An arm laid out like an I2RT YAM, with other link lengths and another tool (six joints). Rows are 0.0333 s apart.
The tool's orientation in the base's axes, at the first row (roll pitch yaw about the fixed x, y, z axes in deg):
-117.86 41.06 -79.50
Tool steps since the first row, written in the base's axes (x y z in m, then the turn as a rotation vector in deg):
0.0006 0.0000 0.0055 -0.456 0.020 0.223
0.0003 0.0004 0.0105 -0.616 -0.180 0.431
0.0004 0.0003 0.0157 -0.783 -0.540 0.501
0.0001 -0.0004 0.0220 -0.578 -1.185 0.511
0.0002 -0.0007 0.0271 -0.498 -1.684 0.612
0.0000 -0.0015 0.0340 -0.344 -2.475 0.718
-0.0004 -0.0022 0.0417 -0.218 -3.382 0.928
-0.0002 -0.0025 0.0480 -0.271 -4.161 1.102
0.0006 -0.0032 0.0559 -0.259 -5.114 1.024
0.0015 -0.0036 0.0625 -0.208 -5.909 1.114
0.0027 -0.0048 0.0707 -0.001 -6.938 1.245
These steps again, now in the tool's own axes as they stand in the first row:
-0.0035 -0.0040 -0.0014 -0.224 0.119 -0.440
-0.0072 -0.0070 -0.0033 -0.234 -0.027 -0.736
-0.0105 -0.0105 -0.0051 -0.036 -0.154 -1.063
-0.0141 -0.0149 -0.0079 0.463 -0.590 -1.199
-0.0173 -0.0185 -0.0097 0.778 -0.945 -1.400
-0.0212 -0.0234 -0.0127 1.316 -1.487 -1.679
-0.0258 -0.0286 -0.0160 1.868 -2.138 -2.070
-0.0297 -0.0331 -0.0182 2.324 -2.603 -2.535
-0.0343 -0.0392 -0.0207 3.083 -3.021 -2.939
-0.0382 -0.0443 -0.0225 3.621 -3.496 -3.297
-0.0425 -0.0510 -0.0249 4.326 -4.200 -3.651

